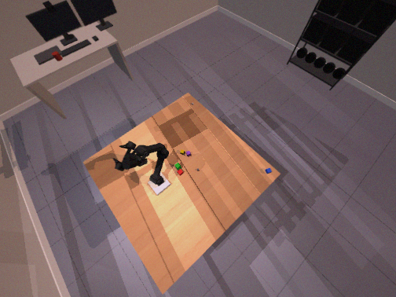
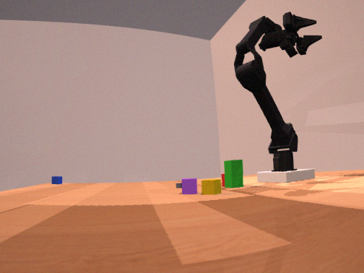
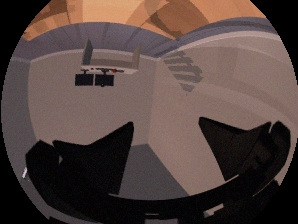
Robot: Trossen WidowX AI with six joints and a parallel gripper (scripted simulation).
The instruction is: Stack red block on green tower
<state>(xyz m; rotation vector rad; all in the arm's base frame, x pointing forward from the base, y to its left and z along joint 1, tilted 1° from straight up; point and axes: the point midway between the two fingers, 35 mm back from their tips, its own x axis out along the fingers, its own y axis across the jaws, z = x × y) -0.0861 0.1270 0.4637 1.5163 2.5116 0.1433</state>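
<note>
The red block is 290 mm ahead of my gripper tip, 210 mm to the right of it and 470 mm below it. The rest, counted from my gripper tip: yellow block 420 mm ahead, 60 mm to the right, 470 mm below; then purple block 460 mm ahead, 110 mm to the right, 470 mm below; then small grey cube 430 mm ahead, 290 mm to the right, 480 mm below.
</note>
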